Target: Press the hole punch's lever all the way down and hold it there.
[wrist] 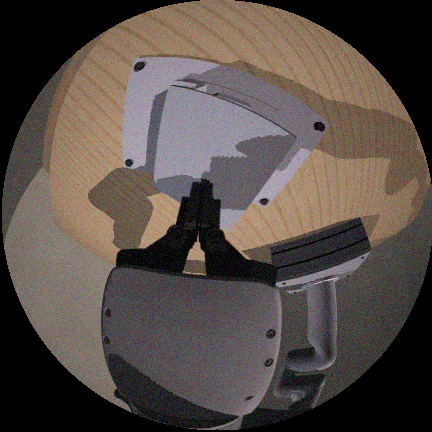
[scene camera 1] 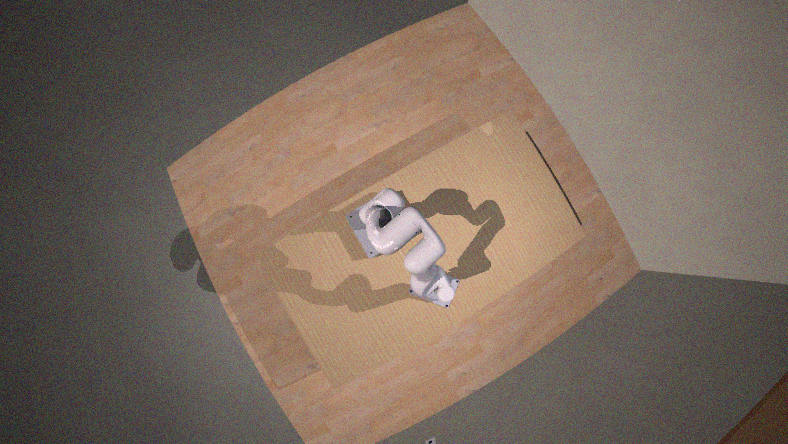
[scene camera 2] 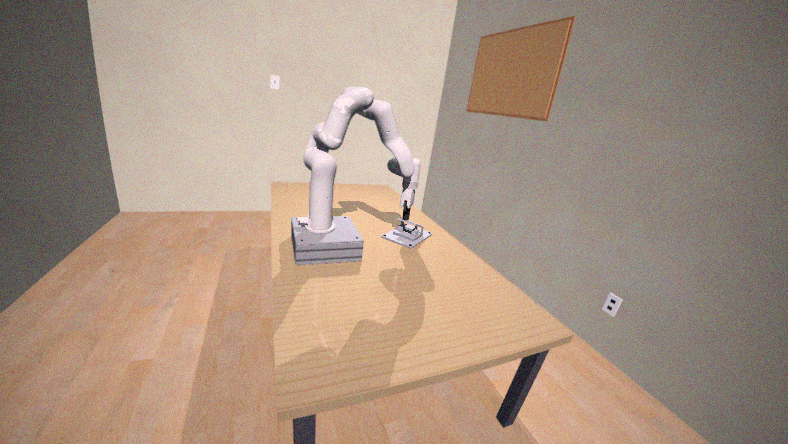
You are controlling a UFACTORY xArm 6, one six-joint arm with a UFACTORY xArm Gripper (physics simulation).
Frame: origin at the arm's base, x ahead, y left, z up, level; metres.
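Seen in the pictures: gripper, fingertip midpoint: (wrist: 202, 194) (scene camera 2: 405, 219); arm's base at its link origin: (wrist: 319, 281) (scene camera 2: 320, 227).
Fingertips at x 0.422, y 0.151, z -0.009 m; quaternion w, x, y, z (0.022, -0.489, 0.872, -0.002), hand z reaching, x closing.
Offsets run from my fingertips to a thing's middle. "spot": to the spot under its first point. Level surfaces: height alone.
The hole punch @(spot: dz -0.064, dx +0.026, dy -0.015 m) (scene camera 2: 409, 232) stands on a light grey base plate (scene camera 1: 447, 303) (scene camera 2: 392, 237) (wrist: 136, 110) with dark bolts at its corners. Its lever @(dz -0.011, dx +0.021, dy -0.012 m) (wrist: 200, 125) is a wide pale plate, seen from above in the wrist view and partly in shadow. My gripper (scene camera 2: 405, 218) (wrist: 202, 194) is shut and empty, pointing down. In the wrist view its black fingertips are at the lever's near edge and seem to touch it. The lever's exact height above the base is hard to tell. In scene camera 1 the arm hides the fingers and most of the punch.
The block-shaped robot base (scene camera 1: 361, 232) (scene camera 2: 328, 252) (wrist: 322, 255) stands on the wooden table @(dz -0.084 m) (scene camera 1: 529, 193) (scene camera 2: 474, 319) (wrist: 220, 30), beside the punch. The arm arches between them. A wall with a cork board (scene camera 2: 521, 68) rises beyond the table's right side in scene camera 2.
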